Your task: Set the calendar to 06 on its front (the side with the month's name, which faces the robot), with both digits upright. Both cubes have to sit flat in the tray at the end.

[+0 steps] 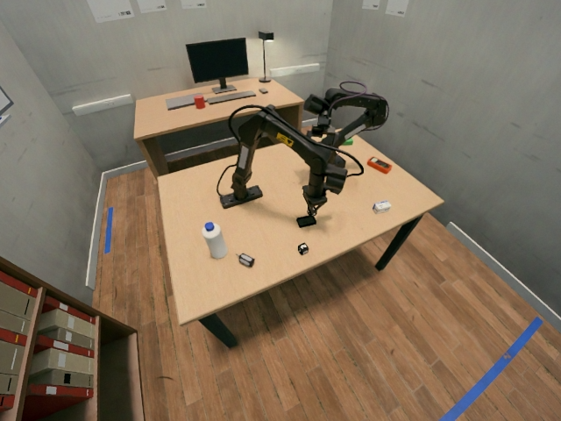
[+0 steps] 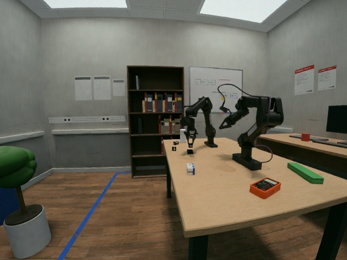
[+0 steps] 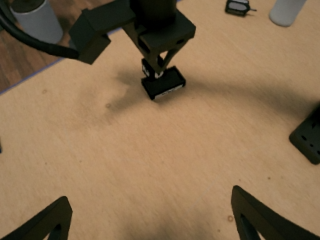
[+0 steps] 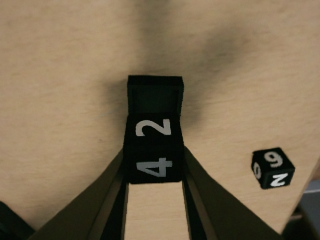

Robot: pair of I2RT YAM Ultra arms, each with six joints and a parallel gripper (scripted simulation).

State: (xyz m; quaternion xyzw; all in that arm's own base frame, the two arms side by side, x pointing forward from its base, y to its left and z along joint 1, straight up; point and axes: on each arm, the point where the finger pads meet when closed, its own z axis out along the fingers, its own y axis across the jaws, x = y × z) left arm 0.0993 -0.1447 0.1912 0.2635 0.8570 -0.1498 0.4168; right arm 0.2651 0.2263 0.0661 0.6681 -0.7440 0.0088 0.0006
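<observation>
The black calendar tray lies 7 cm below my right hand and 2 cm to the right of it. From my right hand the other things lie so: orange meter: 57 cm to the left, 15 cm behind, 6 cm below.
</observation>
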